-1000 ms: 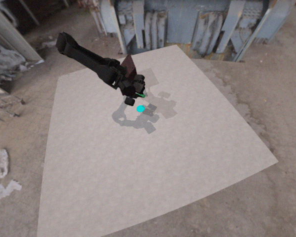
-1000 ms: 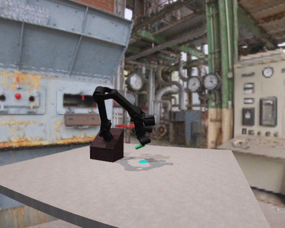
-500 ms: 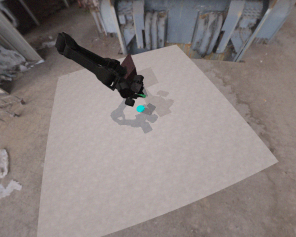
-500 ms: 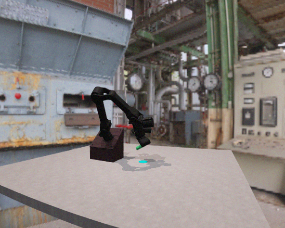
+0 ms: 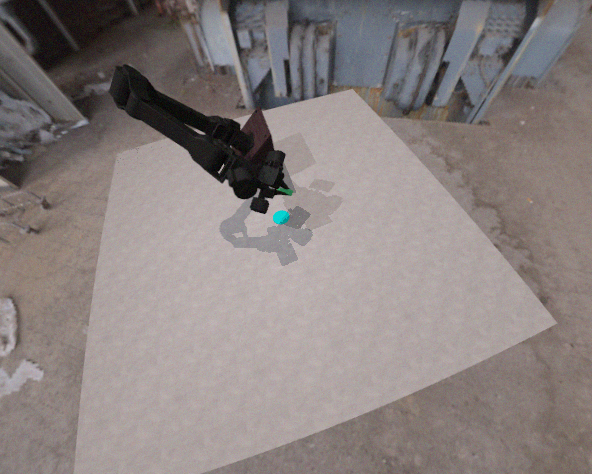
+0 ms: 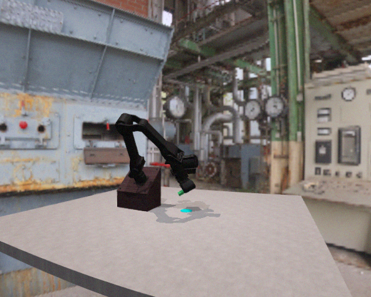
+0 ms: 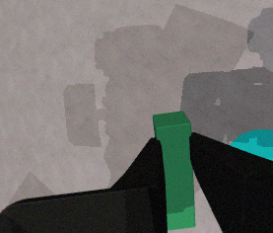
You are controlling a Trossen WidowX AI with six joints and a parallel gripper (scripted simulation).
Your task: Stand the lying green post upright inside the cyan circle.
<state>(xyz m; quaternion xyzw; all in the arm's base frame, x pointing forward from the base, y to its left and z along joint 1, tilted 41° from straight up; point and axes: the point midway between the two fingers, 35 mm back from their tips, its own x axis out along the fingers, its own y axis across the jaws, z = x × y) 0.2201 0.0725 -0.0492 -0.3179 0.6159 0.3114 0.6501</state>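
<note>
The cyan circle is 2 cm ahead of my gripper tip, 4 cm to the right of it and 10 cm below it. Also, from my gripper tip: green post 1 cm behind, 1 cm to the right, 1 cm below.
</note>
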